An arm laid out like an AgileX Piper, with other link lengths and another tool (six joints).
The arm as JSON. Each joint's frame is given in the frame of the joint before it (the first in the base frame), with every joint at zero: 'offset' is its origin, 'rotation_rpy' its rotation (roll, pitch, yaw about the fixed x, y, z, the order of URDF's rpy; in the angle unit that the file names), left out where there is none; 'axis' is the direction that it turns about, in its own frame. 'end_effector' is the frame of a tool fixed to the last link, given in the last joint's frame.
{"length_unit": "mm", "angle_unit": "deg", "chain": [
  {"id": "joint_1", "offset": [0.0, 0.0, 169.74], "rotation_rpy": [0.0, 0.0, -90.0], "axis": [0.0, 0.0, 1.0]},
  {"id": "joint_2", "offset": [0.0, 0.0, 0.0], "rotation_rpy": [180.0, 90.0, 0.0], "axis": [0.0, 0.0, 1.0]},
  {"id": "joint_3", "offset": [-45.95, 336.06, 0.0], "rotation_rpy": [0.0, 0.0, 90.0], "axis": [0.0, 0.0, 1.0]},
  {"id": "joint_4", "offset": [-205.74, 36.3, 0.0], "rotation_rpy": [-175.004, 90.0, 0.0], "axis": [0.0, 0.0, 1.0]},
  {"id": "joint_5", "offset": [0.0, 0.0, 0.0], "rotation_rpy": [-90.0, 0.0, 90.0], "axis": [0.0, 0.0, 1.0]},
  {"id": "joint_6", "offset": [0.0, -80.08, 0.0], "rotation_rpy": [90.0, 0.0, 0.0], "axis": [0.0, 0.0, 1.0]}
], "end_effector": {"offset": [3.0, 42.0, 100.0], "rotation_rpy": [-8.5, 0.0, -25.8]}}
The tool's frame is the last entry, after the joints.
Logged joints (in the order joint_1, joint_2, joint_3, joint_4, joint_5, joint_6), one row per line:
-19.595, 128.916, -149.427, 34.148, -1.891, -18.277
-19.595, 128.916, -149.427, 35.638, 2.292, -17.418
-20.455, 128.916, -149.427, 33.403, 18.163, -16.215
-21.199, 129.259, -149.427, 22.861, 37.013, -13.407
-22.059, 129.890, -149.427, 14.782, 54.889, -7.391
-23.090, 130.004, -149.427, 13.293, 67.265, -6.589
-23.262, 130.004, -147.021, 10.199, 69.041, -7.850
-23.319, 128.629, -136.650, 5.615, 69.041, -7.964
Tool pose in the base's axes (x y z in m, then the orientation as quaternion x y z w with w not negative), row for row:
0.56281, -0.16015, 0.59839, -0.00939, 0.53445, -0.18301, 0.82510
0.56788, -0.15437, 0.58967, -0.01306, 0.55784, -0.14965, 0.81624
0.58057, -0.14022, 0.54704, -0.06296, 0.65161, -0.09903, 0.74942
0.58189, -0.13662, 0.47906, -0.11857, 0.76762, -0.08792, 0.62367
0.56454, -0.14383, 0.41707, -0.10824, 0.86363, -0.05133, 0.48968
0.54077, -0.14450, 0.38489, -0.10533, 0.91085, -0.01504, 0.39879
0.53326, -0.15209, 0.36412, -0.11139, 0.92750, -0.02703, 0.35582
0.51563, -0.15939, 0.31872, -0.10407, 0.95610, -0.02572, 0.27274
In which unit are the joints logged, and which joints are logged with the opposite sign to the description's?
The joints are logged in degrees. Opposite sign: none.
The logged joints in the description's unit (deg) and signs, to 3 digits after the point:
-19.595, 128.916, -149.427, 34.148, -1.891, -18.277
-19.595, 128.916, -149.427, 35.638, 2.292, -17.418
-20.455, 128.916, -149.427, 33.403, 18.163, -16.215
-21.199, 129.259, -149.427, 22.861, 37.013, -13.407
-22.059, 129.890, -149.427, 14.782, 54.889, -7.391
-23.090, 130.004, -149.427, 13.293, 67.265, -6.589
-23.262, 130.004, -147.021, 10.199, 69.041, -7.850
-23.319, 128.629, -136.650, 5.615, 69.041, -7.964

